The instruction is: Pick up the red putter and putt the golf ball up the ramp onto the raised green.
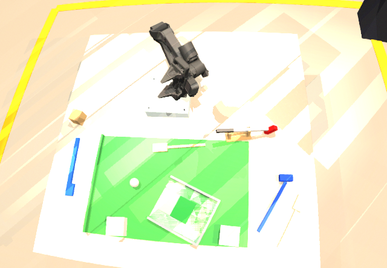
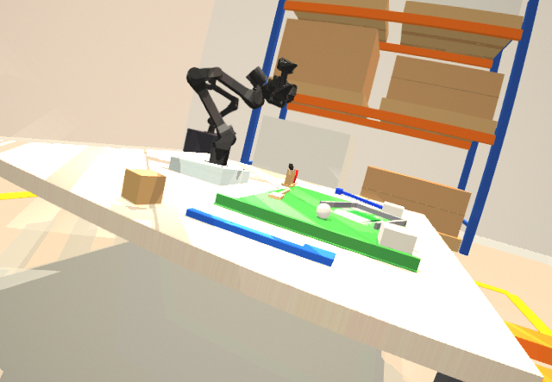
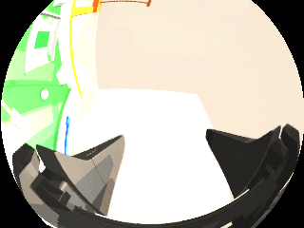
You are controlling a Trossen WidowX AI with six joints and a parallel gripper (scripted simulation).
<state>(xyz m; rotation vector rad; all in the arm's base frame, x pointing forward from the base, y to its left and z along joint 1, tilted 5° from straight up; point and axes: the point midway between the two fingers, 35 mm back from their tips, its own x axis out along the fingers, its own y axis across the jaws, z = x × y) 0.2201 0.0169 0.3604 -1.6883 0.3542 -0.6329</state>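
My gripper tip is 390 mm above the wooden stand, 290 mm to the right of it and 40 mm past it. From my gripper tip the other things lie so: red putter 360 mm below, 330 mm to the left, 60 mm behind; white golf ball 400 mm below, 260 mm ahead, 140 mm to the right; tan cube 540 mm to the right, 390 mm below, 10 mm behind.
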